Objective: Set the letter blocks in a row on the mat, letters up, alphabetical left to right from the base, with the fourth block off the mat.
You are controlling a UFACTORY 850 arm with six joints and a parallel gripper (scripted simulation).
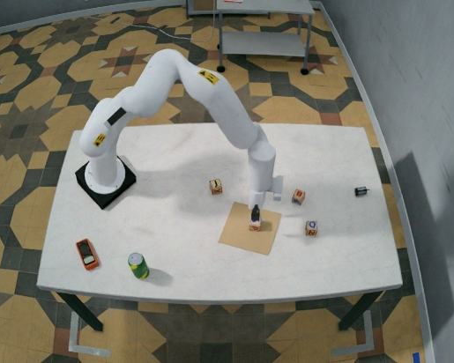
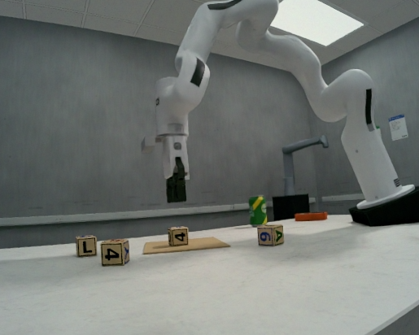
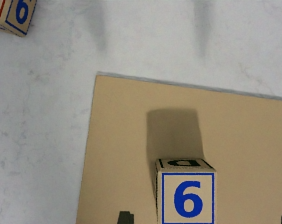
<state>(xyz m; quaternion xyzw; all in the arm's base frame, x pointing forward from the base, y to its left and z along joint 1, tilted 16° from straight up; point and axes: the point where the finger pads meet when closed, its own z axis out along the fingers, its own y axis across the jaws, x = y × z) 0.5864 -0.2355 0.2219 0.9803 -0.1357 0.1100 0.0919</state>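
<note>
My hand is 20 mm past the tan mat, 10 mm to the left of it and 120 mm above it. Round my hand: Q block 220 mm ahead, 50 mm to the right, 100 mm below; green can 460 mm behind, 170 mm to the right, 60 mm below; J block 130 mm behind, 200 mm to the left, 100 mm below.
</note>
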